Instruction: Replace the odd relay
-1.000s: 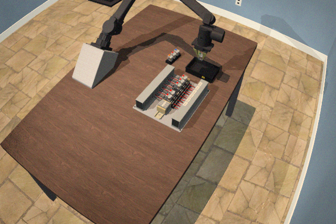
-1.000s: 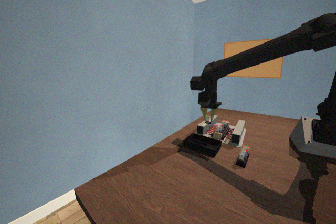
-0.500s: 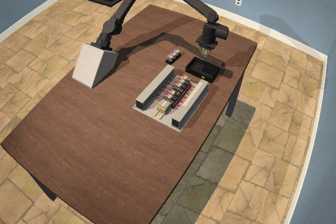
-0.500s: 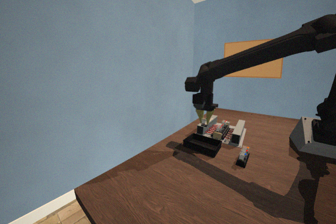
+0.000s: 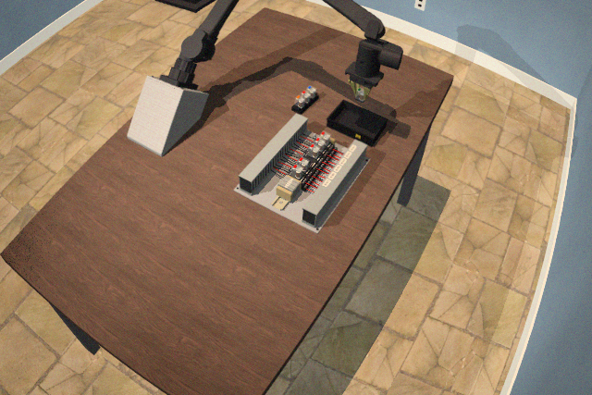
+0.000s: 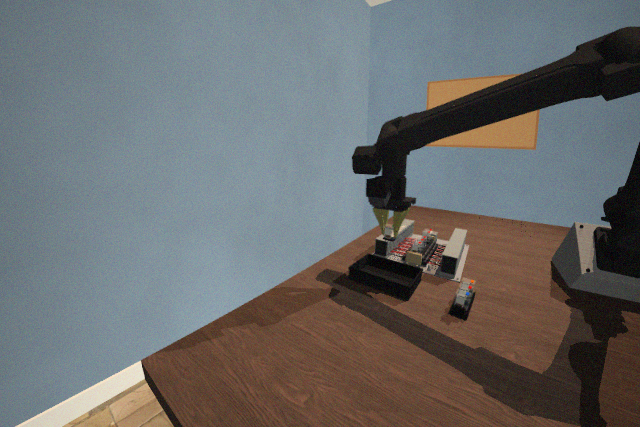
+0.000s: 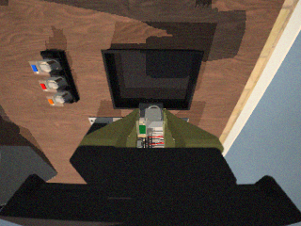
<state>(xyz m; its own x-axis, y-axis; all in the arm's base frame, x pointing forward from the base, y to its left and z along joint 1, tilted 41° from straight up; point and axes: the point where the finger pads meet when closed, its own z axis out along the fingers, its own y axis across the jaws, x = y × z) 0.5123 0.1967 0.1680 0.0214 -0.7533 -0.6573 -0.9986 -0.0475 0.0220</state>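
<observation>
My hand is 120 mm above the black tray.
</observation>
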